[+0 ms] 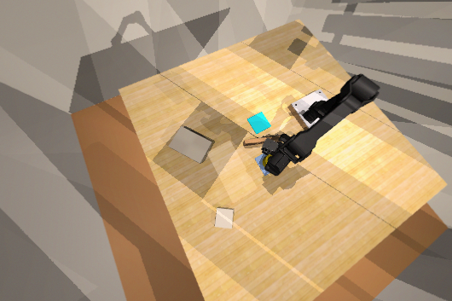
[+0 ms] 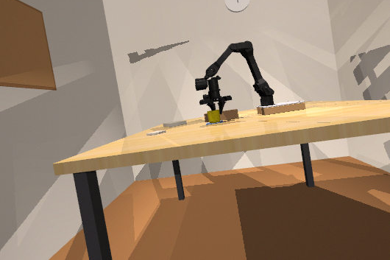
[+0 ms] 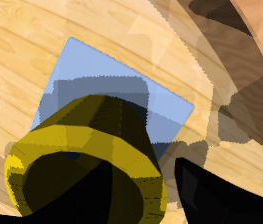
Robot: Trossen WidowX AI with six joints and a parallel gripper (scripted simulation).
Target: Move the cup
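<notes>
Right now the cyan pad is 18 cm to the right of my gripper tip, 9 cm behind it and 5 cm below it. The rest, counted from my gripper tip: white tile: 36 cm ahead, 6 cm to the left, 4 cm below; wooden block: 9 cm to the right, 3 cm behind, 2 cm below.
</notes>
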